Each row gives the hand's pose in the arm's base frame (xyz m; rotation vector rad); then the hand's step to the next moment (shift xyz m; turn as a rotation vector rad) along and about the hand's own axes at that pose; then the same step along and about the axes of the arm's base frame.
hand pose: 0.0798 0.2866 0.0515 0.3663 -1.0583 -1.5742
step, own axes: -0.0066 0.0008 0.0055 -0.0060 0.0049 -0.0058
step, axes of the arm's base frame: -0.0015 0.0083 0.0016 0.0091 0.0032 -0.0012
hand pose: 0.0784 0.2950 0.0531 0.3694 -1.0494 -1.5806
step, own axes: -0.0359 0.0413 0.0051 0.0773 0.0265 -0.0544
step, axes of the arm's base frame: 0.0331 0.0365 0.0244 0.0321 -0.0918 0.0136
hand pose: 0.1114 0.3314 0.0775 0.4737 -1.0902 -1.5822
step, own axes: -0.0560 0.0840 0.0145 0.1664 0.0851 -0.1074
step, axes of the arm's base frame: 0.0527 0.0594 0.0640 0.0771 -0.1929 0.0574
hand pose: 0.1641 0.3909 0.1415 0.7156 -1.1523 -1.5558
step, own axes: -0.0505 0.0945 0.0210 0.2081 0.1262 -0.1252
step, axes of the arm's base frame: 0.0323 0.0532 0.0897 0.0959 -0.2387 0.0935
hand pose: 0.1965 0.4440 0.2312 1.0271 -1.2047 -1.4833
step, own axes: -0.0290 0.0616 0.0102 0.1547 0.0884 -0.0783
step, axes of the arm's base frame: 0.0058 0.0254 0.0637 0.0562 -0.1740 0.0666
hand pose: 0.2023 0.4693 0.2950 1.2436 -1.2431 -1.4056
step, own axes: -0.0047 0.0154 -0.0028 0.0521 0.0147 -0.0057
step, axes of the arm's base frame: 0.0032 0.0022 0.0159 -0.0014 -0.0539 0.0076
